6 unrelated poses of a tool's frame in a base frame.
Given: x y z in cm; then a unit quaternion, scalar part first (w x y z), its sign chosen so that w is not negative.
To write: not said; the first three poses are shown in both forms.
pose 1, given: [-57.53, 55.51, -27.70, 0.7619, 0.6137, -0.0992, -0.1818]
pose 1, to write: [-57.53, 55.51, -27.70, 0.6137, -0.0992, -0.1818, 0.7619]
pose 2, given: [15.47, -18.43, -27.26, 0.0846, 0.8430, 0.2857, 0.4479]
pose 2, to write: [15.47, -18.43, -27.26, 0.8430, 0.2857, 0.4479, 0.0846]
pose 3, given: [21.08, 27.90, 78.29, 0.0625, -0.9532, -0.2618, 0.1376]
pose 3, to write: [21.08, 27.90, 78.29, -0.9532, -0.2618, 0.1376, 0.0625]
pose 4, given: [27.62, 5.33, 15.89, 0.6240, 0.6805, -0.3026, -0.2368]
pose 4, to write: [27.62, 5.33, 15.89, 0.6805, -0.3026, -0.2368, 0.6240]
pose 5, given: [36.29, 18.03, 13.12, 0.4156, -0.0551, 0.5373, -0.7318]
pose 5, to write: [36.29, 18.03, 13.12, -0.0551, 0.5373, -0.7318, 0.4156]
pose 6, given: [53.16, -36.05, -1.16, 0.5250, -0.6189, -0.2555, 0.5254]
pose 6, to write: [53.16, -36.05, -1.16, -0.6189, -0.2555, 0.5254, 0.5250]
